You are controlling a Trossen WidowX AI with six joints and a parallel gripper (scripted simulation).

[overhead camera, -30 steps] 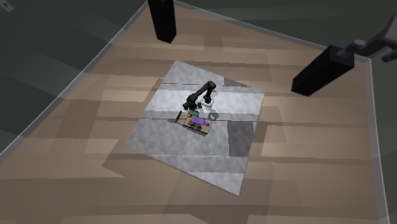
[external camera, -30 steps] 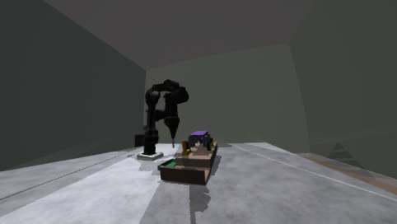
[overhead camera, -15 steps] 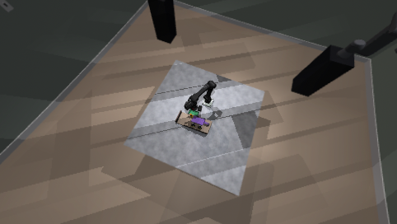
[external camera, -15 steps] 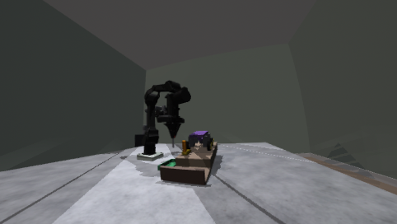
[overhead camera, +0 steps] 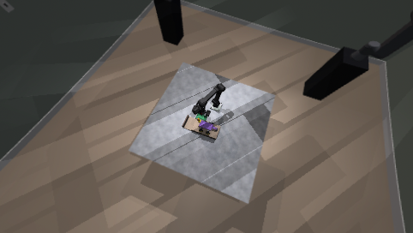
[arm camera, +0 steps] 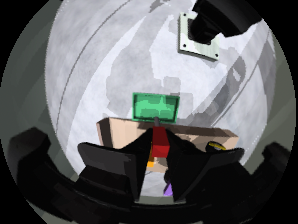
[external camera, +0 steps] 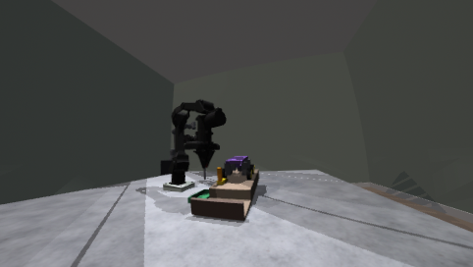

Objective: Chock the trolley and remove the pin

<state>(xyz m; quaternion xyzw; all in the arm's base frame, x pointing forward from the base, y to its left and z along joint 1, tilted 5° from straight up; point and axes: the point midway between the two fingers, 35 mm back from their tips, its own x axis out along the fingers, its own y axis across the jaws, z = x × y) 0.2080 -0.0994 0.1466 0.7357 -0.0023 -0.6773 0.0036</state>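
Right now my gripper tip is 13 cm above the green tray and 1 cm past it. From my gripper tip the other things lie so: red-headed stop pin (right at my gripper tip); yellow chock (7 cm ahead, 4 cm below, 2 cm to the left); purple trolley (11 cm ahead, 10 cm to the left, 1 cm below).
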